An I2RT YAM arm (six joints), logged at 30 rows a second.
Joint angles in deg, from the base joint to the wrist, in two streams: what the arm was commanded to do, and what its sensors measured. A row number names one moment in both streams.
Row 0, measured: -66.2 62.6 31.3 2.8 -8.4 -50.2
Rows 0 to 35, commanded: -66.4 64.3 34.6 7.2 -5.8 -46.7; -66.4 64.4 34.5 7.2 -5.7 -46.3; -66.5 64.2 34.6 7.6 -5.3 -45.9; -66.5 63.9 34.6 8.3 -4.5 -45.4; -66.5 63.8 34.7 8.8 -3.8 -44.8; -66.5 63.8 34.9 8.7 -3.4 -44.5; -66.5 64.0 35.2 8.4 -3.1 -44.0; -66.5 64.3 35.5 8.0 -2.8 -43.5; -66.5 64.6 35.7 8.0 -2.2 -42.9; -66.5 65.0 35.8 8.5 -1.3 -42.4; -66.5 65.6 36.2 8.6 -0.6 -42.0; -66.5 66.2 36.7 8.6 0.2 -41.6; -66.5 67.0 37.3 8.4 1.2 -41.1; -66.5 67.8 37.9 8.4 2.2 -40.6; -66.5 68.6 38.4 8.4 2.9 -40.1; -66.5 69.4 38.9 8.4 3.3 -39.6; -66.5 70.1 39.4 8.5 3.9 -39.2; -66.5 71.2 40.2 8.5 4.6 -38.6; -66.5 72.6 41.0 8.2 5.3 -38.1; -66.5 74.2 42.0 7.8 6.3 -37.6; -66.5 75.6 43.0 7.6 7.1 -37.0; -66.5 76.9 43.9 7.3 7.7 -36.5; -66.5 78.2 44.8 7.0 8.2 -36.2; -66.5 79.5 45.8 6.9 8.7 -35.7; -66.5 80.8 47.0 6.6 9.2 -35.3; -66.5 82.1 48.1 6.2 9.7 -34.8; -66.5 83.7 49.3 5.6 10.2 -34.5; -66.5 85.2 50.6 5.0 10.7 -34.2; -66.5 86.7 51.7 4.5 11.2 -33.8; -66.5 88.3 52.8 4.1 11.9 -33.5; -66.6 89.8 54.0 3.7 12.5 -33.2; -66.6 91.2 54.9 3.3 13.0 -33.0; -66.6 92.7 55.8 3.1 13.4 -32.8; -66.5 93.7 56.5 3.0 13.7 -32.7; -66.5 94.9 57.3 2.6 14.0 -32.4; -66.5 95.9 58.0 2.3 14.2 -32.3
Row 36, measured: -66.3 92.4 53.7 4.3 11.4 -34.5
